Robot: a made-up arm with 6 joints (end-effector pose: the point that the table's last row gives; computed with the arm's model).
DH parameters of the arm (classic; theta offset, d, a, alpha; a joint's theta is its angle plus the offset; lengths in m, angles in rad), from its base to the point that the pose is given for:
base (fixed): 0 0 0 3.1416
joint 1: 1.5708 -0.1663 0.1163 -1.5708
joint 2: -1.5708 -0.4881 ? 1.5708
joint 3: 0 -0.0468 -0.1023 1.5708
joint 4: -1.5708 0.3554 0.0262 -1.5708
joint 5: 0 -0.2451 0.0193 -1.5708
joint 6: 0 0.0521 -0.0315 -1.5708
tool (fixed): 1.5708 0.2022 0 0
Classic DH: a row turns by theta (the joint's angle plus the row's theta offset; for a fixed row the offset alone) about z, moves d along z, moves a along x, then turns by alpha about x.
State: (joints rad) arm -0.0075 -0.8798 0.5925 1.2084 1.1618 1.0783
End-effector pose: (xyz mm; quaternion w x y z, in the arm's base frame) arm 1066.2 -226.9 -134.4 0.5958 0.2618 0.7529 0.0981
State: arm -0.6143 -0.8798 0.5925 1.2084 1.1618 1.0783
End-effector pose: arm 1005.2 421.6 -134.4 0.5392 0.0249 0.7967 0.2716
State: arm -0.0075 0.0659 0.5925 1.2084 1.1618 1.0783
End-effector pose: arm 1067.6 -421.5 86.5 0.6522 -0.0386 0.7130 -0.2546
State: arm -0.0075 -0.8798 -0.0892 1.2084 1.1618 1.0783
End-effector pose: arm 957.6 -512.5 101.1 0.7468 0.4207 0.5151 -0.0040
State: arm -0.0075 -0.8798 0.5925 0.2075 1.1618 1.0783
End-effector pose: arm 1137.6 -127.4 153.3 0.7675 -0.1556 0.6194 -0.0558
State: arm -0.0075 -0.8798 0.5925 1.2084 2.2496 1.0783
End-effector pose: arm 993.0 -145.9 -287.1 0.1905 -0.0049 0.9800 0.0576
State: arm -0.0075 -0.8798 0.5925 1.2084 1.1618 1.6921
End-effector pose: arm 1044.7 -124.4 -68.6 0.6470 0.0696 0.6881 0.3210
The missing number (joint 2, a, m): 0.0716
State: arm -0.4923 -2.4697 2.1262 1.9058 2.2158 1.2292
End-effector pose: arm -68.1 423.4 366.9 0.4224 0.6009 -0.2495 -0.6311
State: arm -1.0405 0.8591 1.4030 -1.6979 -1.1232 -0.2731
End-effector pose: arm 487.6 508.2 -415.3 0.0313 0.7174 -0.6567 -0.2305
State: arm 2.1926 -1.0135 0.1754 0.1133 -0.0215 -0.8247
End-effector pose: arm -961.5 -386.9 127.9 0.2671 0.4536 -0.6951 -0.4897
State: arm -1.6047 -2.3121 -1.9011 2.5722 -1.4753 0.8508
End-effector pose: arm 110.1 646.3 -98.3 0.0671 0.4368 -0.5293 -0.7243
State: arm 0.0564 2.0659 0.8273 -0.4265 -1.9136 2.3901
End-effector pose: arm 826.9 -227.1 329.4 0.0832 0.4738 -0.2672 -0.8350
